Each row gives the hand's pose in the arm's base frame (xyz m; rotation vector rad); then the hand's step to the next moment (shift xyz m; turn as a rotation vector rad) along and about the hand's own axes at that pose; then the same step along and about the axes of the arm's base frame.
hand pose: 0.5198 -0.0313 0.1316 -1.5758 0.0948 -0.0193
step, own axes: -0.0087 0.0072 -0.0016 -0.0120 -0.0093 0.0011
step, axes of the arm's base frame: -0.0091 -0.0010 -0.0068 -0.0114 0.0020 0.0099
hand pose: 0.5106 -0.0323 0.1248 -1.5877 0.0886 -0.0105
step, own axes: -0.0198 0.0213 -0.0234 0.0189 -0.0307 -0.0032
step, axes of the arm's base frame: -0.0223 -0.0224 -0.0198 0.0202 -0.0039 0.0298
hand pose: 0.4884 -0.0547 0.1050 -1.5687 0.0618 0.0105
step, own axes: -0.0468 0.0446 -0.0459 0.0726 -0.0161 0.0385
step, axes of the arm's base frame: -0.0503 -0.0442 -0.0424 0.0745 0.0361 0.0128
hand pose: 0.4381 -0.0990 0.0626 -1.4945 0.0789 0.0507
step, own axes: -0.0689 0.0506 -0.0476 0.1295 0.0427 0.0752
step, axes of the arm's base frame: -0.0738 -0.0426 -0.0480 0.1271 0.0763 -0.0477
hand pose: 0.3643 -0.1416 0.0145 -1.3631 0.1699 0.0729
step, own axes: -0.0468 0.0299 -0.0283 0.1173 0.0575 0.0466
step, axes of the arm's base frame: -0.0529 -0.0193 -0.0268 0.1106 0.0519 -0.0656
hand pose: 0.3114 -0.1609 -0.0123 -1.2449 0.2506 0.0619
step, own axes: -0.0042 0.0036 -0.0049 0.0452 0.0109 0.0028
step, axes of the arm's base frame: -0.0055 -0.0031 -0.0039 0.0423 0.0021 -0.0193
